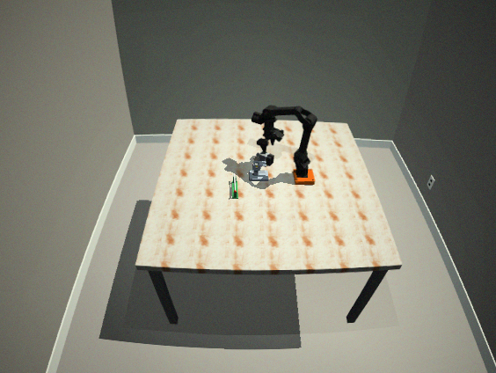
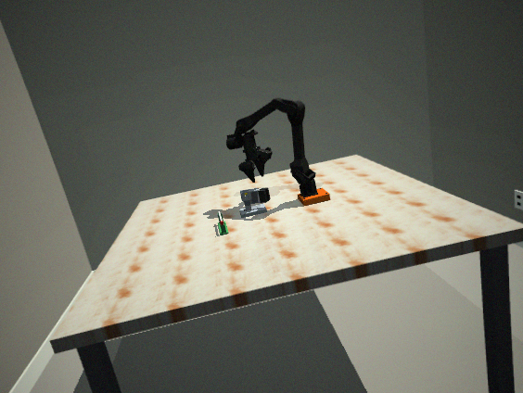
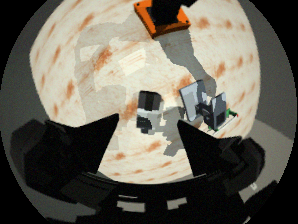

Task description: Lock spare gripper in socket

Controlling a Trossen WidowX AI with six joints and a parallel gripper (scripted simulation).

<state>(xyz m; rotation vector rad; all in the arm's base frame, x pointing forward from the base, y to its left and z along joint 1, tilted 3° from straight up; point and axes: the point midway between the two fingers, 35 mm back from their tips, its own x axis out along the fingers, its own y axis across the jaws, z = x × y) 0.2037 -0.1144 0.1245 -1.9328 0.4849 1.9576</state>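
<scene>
My gripper tip is 2 cm short of the spare gripper, 1 cm to the left of it and 8 cm above it. Round my gripper tip: green holder (17 cm ahead, 27 cm to the left, 8 cm below); grey mount (5 cm ahead, 14 cm to the left, 5 cm below).
</scene>
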